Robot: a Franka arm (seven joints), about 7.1 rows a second.
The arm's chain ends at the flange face. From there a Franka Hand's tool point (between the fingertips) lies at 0.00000 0.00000 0.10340 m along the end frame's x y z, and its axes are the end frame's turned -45 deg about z.
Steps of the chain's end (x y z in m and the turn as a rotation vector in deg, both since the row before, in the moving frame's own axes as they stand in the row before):
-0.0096 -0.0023 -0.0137 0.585 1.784 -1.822
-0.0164 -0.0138 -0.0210 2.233 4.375 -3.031
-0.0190 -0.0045 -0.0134 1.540 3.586 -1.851
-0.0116 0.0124 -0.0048 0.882 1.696 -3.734
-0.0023 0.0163 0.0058 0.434 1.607 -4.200
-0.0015 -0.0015 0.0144 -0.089 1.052 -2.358
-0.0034 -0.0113 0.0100 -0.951 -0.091 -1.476
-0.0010 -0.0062 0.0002 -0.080 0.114 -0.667
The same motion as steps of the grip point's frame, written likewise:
-0.0021 -0.0069 -0.0138 -0.848 1.675 -1.822
0.0067 -0.0188 -0.0214 -1.515 4.673 -3.031
-0.0037 -0.0141 -0.0136 -1.447 3.625 -1.851
-0.0136 0.0015 -0.0049 -0.576 1.823 -3.734
-0.0105 0.0113 0.0058 -0.829 1.443 -4.200
0.0013 -0.0007 0.0144 -0.807 0.681 -2.358
0.0043 -0.0093 0.0100 -0.608 -0.737 -1.476
0.0037 -0.0048 0.0002 -0.137 0.024 -0.667

